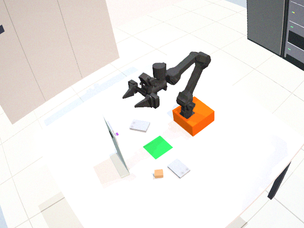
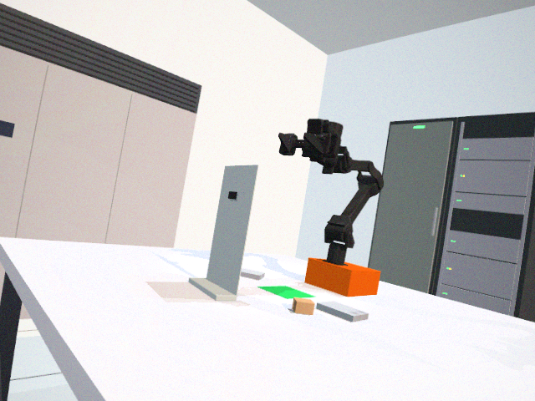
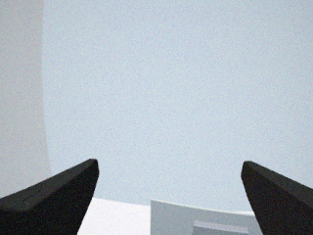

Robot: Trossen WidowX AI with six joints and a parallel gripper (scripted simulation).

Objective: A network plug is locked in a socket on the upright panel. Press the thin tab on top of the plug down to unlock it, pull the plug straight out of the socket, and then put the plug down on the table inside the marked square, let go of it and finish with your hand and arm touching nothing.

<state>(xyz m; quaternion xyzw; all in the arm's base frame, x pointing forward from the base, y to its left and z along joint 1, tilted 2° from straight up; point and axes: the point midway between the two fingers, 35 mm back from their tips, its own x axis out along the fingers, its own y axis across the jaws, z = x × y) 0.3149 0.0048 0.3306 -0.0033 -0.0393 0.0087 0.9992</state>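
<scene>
Right now my gripper tip is 18 cm above the purple network plug, 9 cm short of it and 6 cm to the left of it. Round my gripper tip: grey upright panel: 28 cm below, 11 cm ahead, 7 cm to the right; then tan cube: 41 cm below, 13 cm to the left, 2 cm ahead; then green square: 42 cm below, 10 cm behind, 1 cm to the right.
</scene>
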